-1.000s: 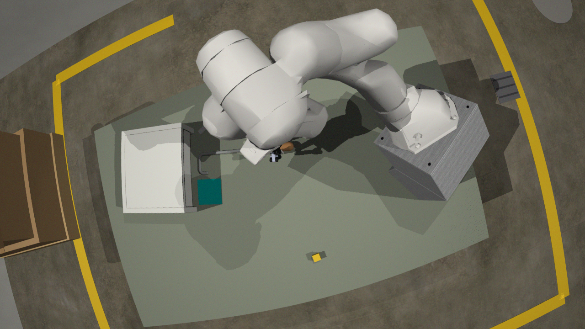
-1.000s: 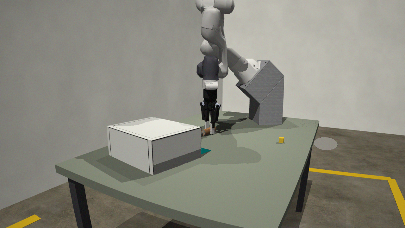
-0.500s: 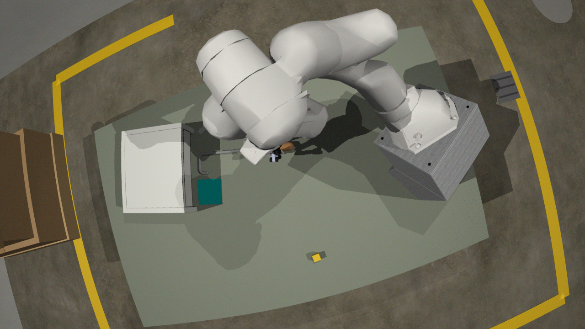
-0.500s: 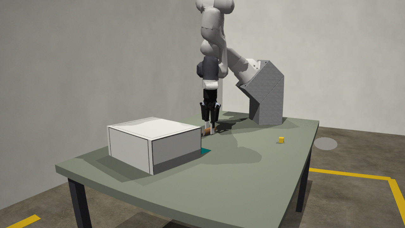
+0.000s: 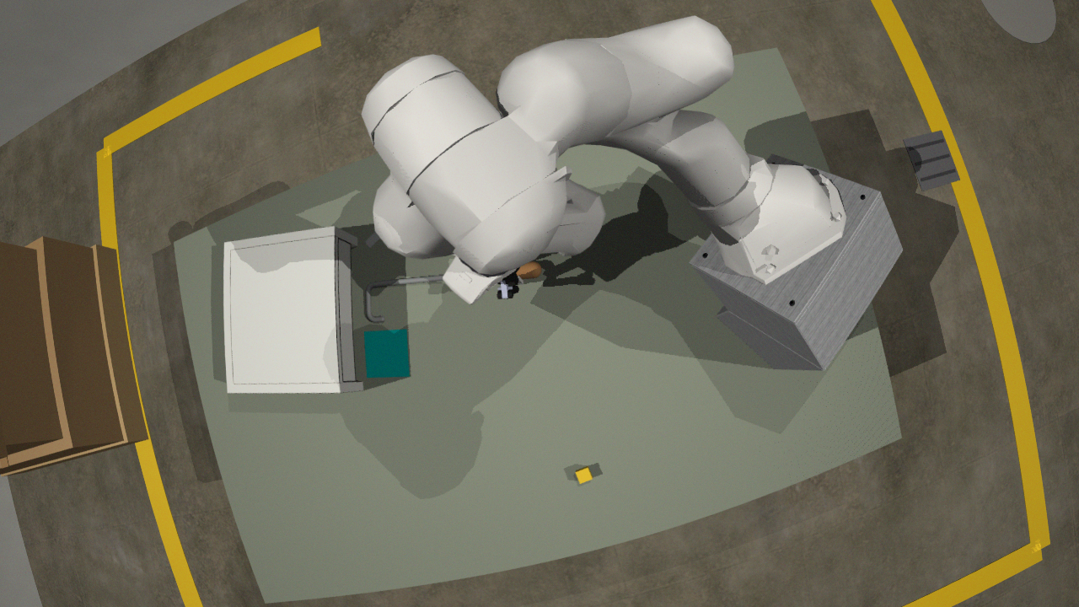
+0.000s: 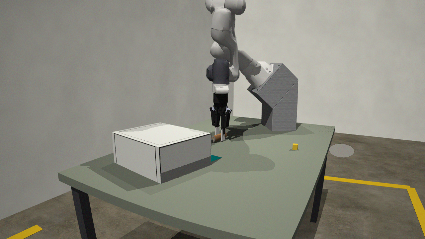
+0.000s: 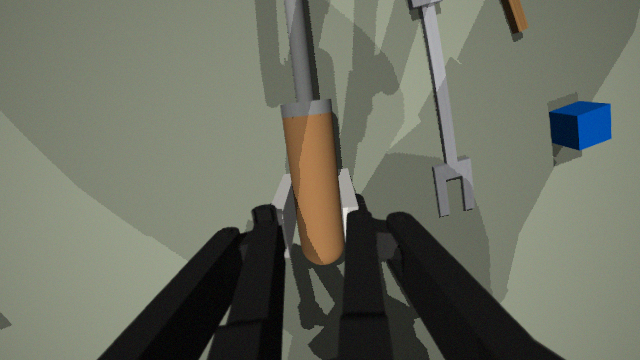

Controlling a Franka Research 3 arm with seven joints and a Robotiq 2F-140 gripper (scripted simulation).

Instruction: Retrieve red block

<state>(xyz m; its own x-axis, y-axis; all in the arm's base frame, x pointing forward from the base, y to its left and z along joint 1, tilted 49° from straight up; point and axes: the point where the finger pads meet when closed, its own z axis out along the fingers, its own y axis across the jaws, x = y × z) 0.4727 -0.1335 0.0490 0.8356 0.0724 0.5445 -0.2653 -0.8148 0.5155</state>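
My hand is 30 cm short of the teal square, 5 cm to the right of it and 4 cm above it. The rest, counted from my hand: grey hook tool (14 cm ahead, 2 cm below, 1 cm to the right); grey fork-ended tool (10 cm to the right, 3 cm below, 2 cm ahead); blue block (19 cm to the right, 3 cm below, 3 cm behind).
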